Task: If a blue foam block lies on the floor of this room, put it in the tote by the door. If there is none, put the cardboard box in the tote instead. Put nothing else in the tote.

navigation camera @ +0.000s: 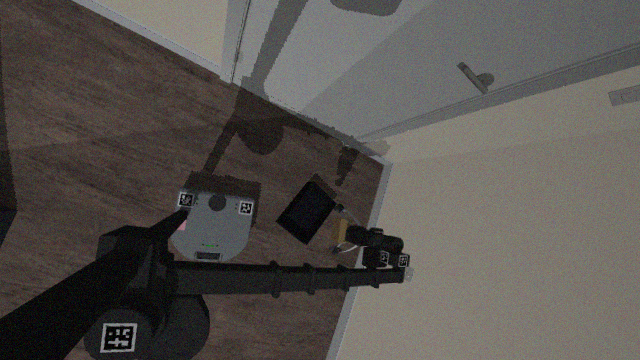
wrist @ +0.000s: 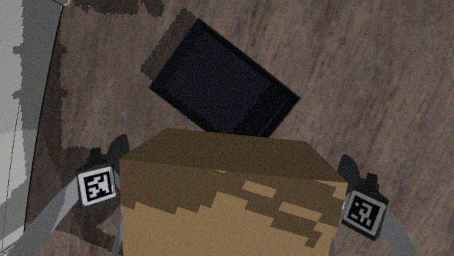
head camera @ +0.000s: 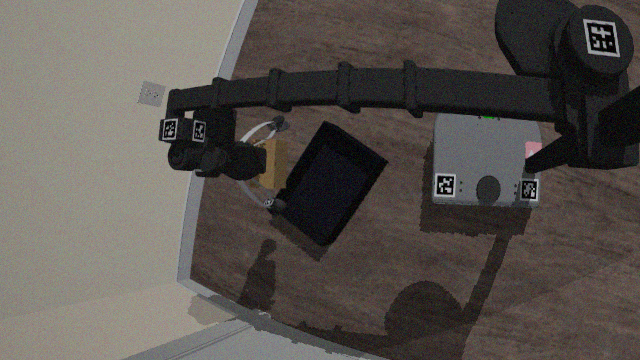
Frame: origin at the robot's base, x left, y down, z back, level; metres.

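Where they show: gripper, fingertip midpoint: (navigation camera: 334, 228) (head camera: 281, 165); robot's base at its link origin: (navigation camera: 216, 202) (head camera: 487, 188).
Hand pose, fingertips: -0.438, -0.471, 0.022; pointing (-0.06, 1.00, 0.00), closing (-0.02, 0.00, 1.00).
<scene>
Things, the pixels of their top centre, and the offset from my fingertips, as dx, dy, dz.
- brown cardboard box at its top centre: (wrist: 227, 226) (head camera: 260, 163) (navigation camera: 346, 231) +0.000, -0.086, +0.000
- black tote at its top centre: (wrist: 223, 92) (head camera: 322, 183) (navigation camera: 310, 213) -0.056, +0.371, -0.034
The brown cardboard box (head camera: 276, 175) (navigation camera: 342, 232) (wrist: 225, 225) is between the two fingers of my gripper (head camera: 278, 164) (navigation camera: 339, 228) (wrist: 231, 164), which is shut on it and holds it up. The black tote (head camera: 369, 159) (navigation camera: 300, 233) (wrist: 274, 106) stands open on the floor. In the head view the box is at the tote's wall-side edge; in the wrist view it covers part of the tote's near edge. The exact height between them is hard to tell. The visible part of the tote's inside shows no object. No blue foam block shows in these views.
The door (navigation camera: 360, 75) and the wall (head camera: 100, 175) (navigation camera: 500, 225) meet near the tote. My extended arm (head camera: 320, 90) (navigation camera: 240, 280) reaches the wall side. My base (head camera: 465, 150) (navigation camera: 220, 227) stands on the tote's other side. A dark object (navigation camera: 5, 227) shows at the navigation view's left edge.
</scene>
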